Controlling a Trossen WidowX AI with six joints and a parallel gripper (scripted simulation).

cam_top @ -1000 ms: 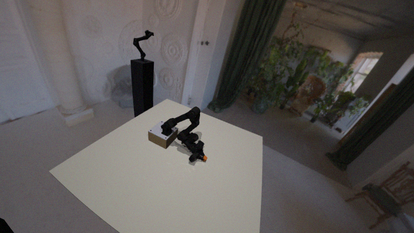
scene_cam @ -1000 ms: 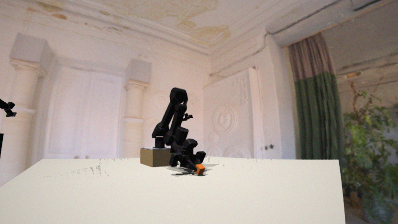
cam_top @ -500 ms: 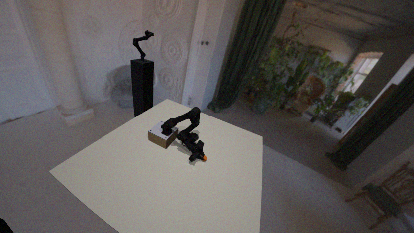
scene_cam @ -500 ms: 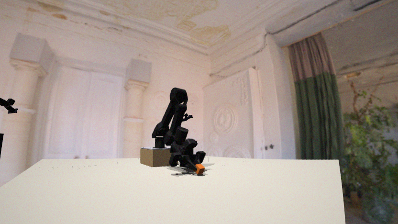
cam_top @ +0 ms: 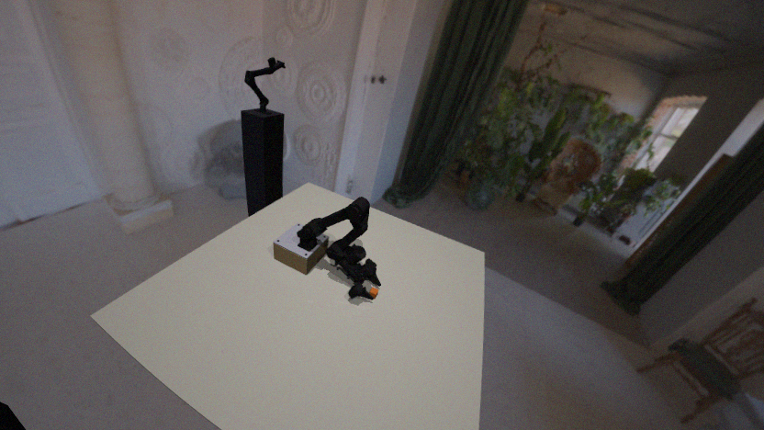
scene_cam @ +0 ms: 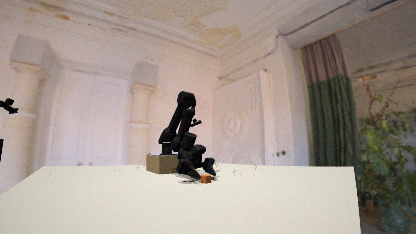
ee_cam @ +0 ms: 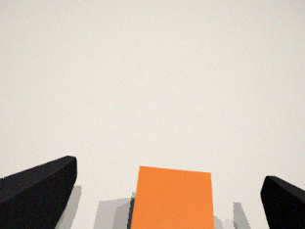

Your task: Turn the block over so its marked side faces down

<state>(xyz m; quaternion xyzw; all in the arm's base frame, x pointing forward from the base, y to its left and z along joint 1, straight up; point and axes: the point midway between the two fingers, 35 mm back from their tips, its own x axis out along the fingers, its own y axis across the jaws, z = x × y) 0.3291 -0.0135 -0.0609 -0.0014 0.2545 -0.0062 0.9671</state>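
My gripper tip is now 2 cm past the block and 1 cm above it.
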